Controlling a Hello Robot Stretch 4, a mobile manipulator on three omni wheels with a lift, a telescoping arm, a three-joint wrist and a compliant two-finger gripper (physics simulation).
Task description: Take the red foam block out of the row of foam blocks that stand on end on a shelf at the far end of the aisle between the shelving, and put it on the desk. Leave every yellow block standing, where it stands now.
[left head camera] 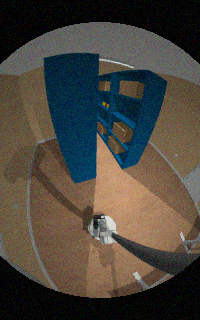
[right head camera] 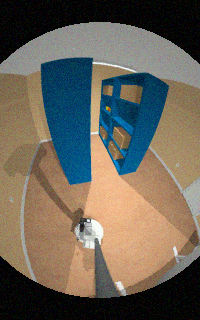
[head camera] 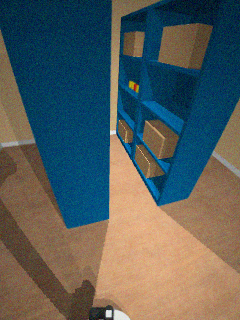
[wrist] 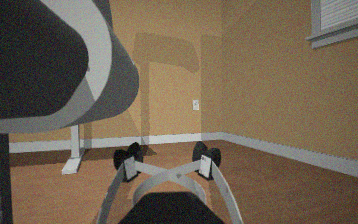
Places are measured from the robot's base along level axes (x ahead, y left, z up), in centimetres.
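Pixels of known places: gripper, fingertip midpoint: (left head camera: 96, 238) (right head camera: 80, 241) (wrist: 167, 154).
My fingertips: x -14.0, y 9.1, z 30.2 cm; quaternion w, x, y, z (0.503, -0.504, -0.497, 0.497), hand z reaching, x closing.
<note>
Behind a point stands the place of what it marks.
The red foam block (head camera: 135, 87) {z 101.3, x 251.3, y -33.2 cm} is a tiny red patch among the yellow blocks (head camera: 131, 85) {z 101.6, x 262.8, y -28.1 cm} on a middle shelf, toward the far end of the right-hand shelving. The row also shows as a small yellow-red spot in both side head views; how many blocks stand there is too small to tell. My gripper (wrist: 167, 154) {z 30.3, x -14.0, y 9.1 cm} is open in the wrist view, with no thing between its fingertips, and is far from the blocks. Of the desk, a white leg (wrist: 75, 142) {z 10.4, x -140.1, y -54.5 cm} with its foot shows at the left of the wrist view; its top does not show there.
A tall blue shelving end panel (head camera: 75, 110) {z 121.6, x 92.4, y 20.9 cm} (left head camera: 75, 115) {z 124.5, x 91.9, y 22.5 cm} (right head camera: 70, 120) {z 121.9, x 92.2, y 21.2 cm} stands ahead at the left. The blue right-hand shelving (head camera: 182, 175) {z 46.5, x 118.9, y -74.7 cm} (left head camera: 150, 122) {z 109.7, x 122.3, y -87.1 cm} (right head camera: 147, 120) {z 122.5, x 119.2, y -75.8 cm} holds brown boxes, such as one box (head camera: 160, 138) {z 75.0, x 145.0, y -50.8 cm}. The aisle floor (head camera: 122, 175) {z -2.8, x 167.7, y -16.2 cm} runs between them. A wall with an outlet (wrist: 196, 105) {z 36.5, x -214.7, y 44.7 cm} shows in the wrist view.
</note>
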